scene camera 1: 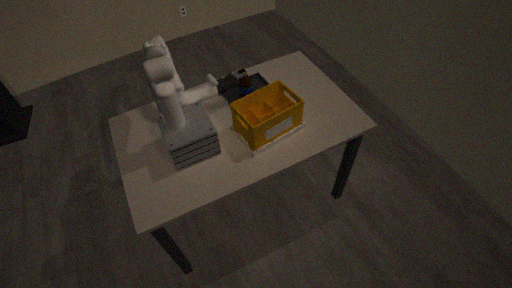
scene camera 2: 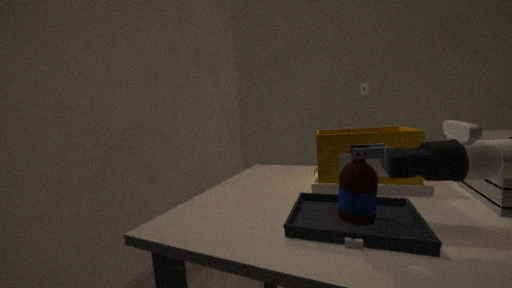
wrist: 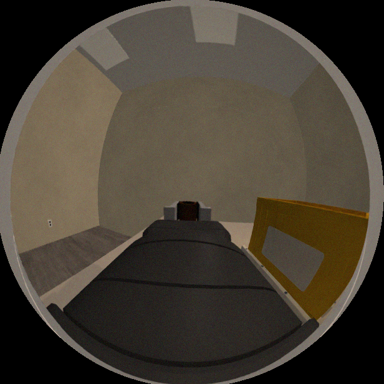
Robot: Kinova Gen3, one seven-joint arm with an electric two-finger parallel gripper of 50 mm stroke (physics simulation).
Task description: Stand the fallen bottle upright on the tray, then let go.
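Where they show: gripper, between the fingertips: (scene camera 1: 245, 71) (scene camera 2: 351, 152); arm's base, origin of its link: (scene camera 1: 175, 123).
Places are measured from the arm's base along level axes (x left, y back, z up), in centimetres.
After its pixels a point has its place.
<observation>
The brown bottle (scene camera 1: 245, 82) {x 19.5, y -38.4, z -4.9 cm} (scene camera 2: 358, 200) {x 26.3, y -38.2, z -10.0 cm} with a blue label stands upright over the middle of the dark tray (scene camera 1: 261, 80) {x 29.9, y -50.5, z -15.3 cm} (scene camera 2: 320, 236) {x 34.1, y -43.8, z -14.9 cm}. In scene camera 2 its base is down at the tray's floor, and no gap shows between them. My gripper (scene camera 1: 241, 73) {x 23.2, y -39.8, z -0.8 cm} (scene camera 2: 361, 152) {x 23.2, y -39.8, z -0.8 cm} (wrist: 187, 207) comes in level from the arm's side and is shut on the bottle's neck, with one finger on each side of it. In the wrist view the top of the neck shows between the fingertips, and the bottle's body is hidden.
A yellow crate (scene camera 1: 255, 136) {x -16.6, y -31.0, z -4.2 cm} (scene camera 2: 327, 162) {x 7.3, y -48.9, z -6.8 cm} (wrist: 345, 250) with inner dividers stands on a white base (scene camera 2: 320, 189) {x 9.0, y -50.8, z -14.7 cm} close beside the tray. The arm stands on a grey layered block (scene camera 1: 195, 150) {x -12.7, y -5.0, z -6.5 cm} (scene camera 2: 500, 195) {x 9.6, y -13.3, z -11.6 cm}. A small pale tab (scene camera 2: 354, 243) {x 33.8, y -38.0, z -15.0 cm} sits at the tray's front edge.
</observation>
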